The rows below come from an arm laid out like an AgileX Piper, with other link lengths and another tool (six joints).
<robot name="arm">
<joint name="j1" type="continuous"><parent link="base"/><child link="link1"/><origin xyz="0.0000 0.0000 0.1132" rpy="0.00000 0.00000 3.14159"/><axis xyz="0 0 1"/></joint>
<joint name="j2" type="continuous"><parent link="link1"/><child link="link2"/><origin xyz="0.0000 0.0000 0.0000" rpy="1.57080 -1.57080 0.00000"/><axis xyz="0 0 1"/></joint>
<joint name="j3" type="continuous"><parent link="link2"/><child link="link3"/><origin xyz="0.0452 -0.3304 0.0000" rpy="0.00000 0.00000 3.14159"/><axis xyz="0 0 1"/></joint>
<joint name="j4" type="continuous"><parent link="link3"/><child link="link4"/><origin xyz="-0.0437 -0.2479 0.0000" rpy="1.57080 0.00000 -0.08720"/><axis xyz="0 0 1"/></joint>
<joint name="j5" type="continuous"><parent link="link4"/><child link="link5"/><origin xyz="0.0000 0.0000 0.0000" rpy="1.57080 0.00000 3.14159"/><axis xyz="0 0 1"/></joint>
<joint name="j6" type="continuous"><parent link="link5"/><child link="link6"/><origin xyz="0.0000 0.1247 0.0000" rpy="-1.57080 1.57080 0.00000"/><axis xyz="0 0 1"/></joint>
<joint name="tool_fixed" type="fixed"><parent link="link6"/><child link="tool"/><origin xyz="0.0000 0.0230 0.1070" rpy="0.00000 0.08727 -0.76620"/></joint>
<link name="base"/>
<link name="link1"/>
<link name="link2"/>
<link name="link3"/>
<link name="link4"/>
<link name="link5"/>
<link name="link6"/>
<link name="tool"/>
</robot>
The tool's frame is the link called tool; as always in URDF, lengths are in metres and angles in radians. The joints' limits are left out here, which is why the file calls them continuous.
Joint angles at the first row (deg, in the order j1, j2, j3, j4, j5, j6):
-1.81 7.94 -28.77 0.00 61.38 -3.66
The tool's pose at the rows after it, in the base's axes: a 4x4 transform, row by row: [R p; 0 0 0 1], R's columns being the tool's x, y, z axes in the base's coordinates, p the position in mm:
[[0.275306 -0.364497 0.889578 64.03], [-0.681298 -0.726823 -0.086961 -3.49], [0.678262 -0.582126 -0.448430 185.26], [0 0 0 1]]
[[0.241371 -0.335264 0.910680 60.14], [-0.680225 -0.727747 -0.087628 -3.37], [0.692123 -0.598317 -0.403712 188.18], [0 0 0 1]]
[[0.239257 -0.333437 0.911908 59.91], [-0.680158 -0.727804 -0.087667 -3.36], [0.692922 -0.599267 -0.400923 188.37], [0 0 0 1]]
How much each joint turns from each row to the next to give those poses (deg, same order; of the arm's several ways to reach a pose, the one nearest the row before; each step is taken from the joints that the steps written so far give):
0.00 -5.17 0.00 0.00 0.00 0.00
0.00 -2.90 0.00 0.00 0.06 0.00
0.00 -0.18 0.00 0.00 0.01 0.00

